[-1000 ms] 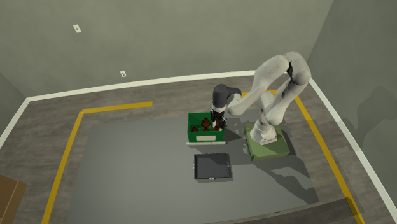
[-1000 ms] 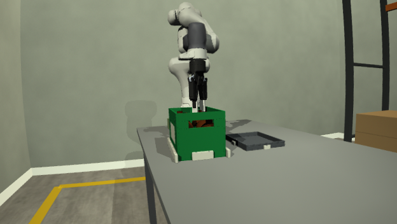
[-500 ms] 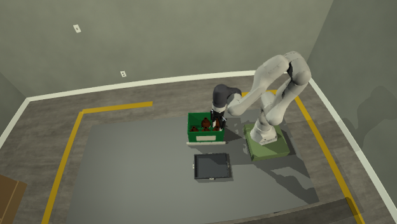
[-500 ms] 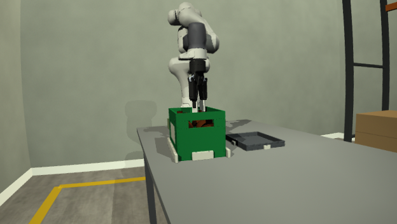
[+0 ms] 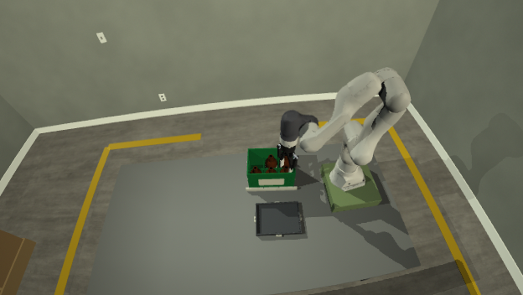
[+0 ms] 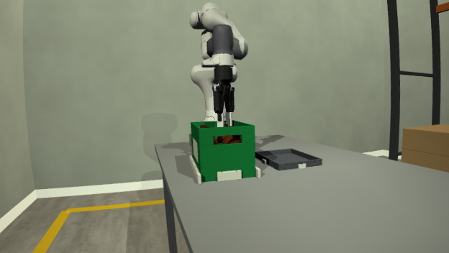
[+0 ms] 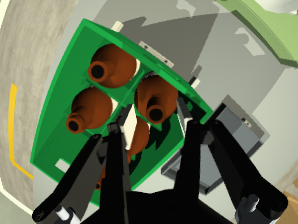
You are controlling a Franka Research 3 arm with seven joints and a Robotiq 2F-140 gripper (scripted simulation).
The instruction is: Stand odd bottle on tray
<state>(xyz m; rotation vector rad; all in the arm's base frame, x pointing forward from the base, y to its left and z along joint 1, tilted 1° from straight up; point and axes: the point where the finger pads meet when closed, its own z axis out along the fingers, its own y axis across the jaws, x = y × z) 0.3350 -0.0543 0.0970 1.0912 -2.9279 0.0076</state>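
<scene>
Right now my hand is 90 mm above the green crate, 80 mm short of it and 50 mm to the left of it. Round my hand: dark grey tray: 240 mm to the left, 160 mm below, 70 mm ahead.
</scene>
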